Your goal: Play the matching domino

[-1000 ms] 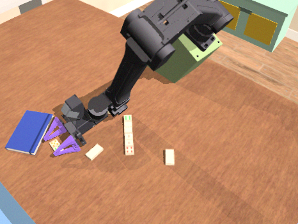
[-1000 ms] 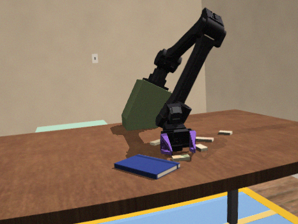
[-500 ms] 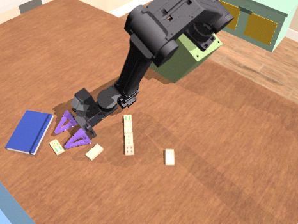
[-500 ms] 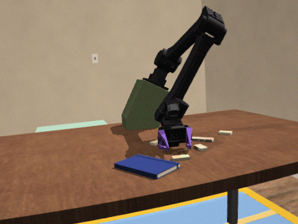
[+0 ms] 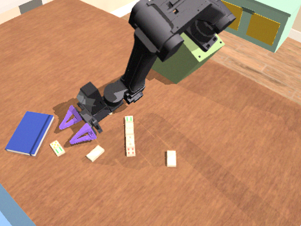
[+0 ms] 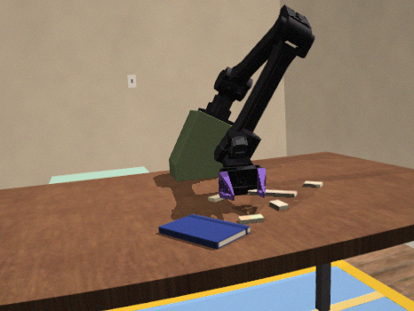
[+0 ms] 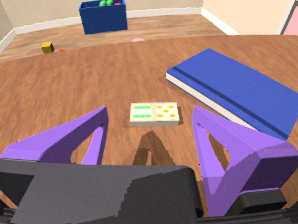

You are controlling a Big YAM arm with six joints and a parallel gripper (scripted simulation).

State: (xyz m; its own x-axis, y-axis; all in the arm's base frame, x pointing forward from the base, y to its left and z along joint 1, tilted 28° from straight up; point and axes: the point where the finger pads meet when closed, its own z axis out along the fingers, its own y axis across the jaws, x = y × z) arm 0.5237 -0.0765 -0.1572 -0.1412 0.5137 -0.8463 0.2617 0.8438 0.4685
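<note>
The book lies 130 mm to the right of my hand, 60 mm ahead of it and 40 mm below it.
</note>
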